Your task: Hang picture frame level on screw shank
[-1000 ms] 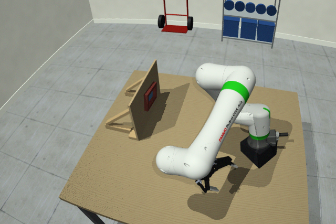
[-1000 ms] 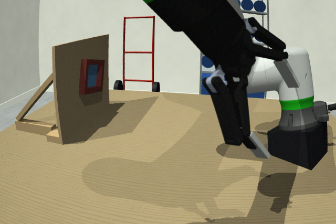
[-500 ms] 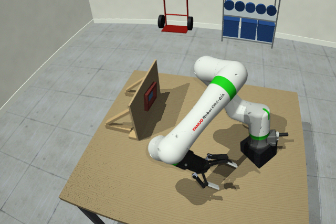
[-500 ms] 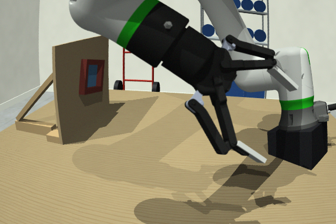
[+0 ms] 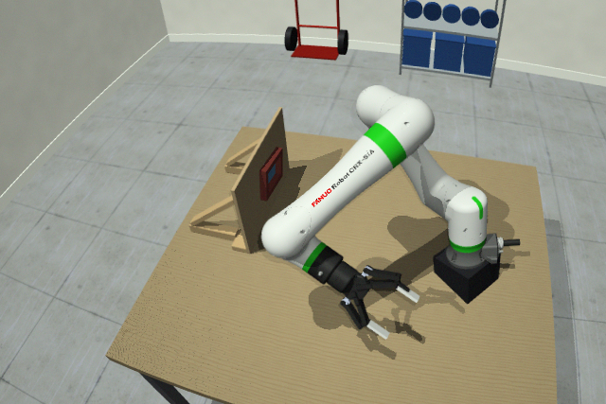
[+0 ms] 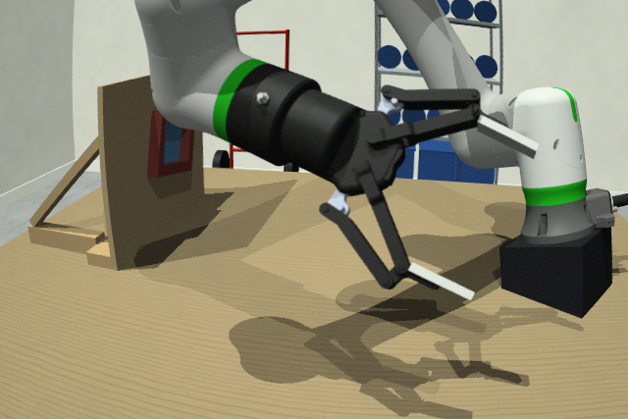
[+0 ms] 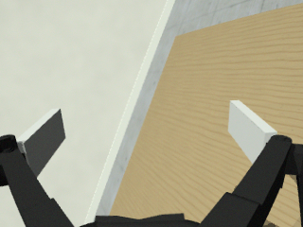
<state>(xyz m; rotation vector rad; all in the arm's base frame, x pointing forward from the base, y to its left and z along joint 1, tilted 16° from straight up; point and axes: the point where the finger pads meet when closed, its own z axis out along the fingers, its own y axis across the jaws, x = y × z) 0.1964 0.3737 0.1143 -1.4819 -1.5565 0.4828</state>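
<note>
My gripper is now 510 mm short of the picture frame, 570 mm to the left of it and 60 mm above it. From my hand the other things lie so: wooden board: 530 mm ahead, 560 mm to the right, 80 mm below.
</note>
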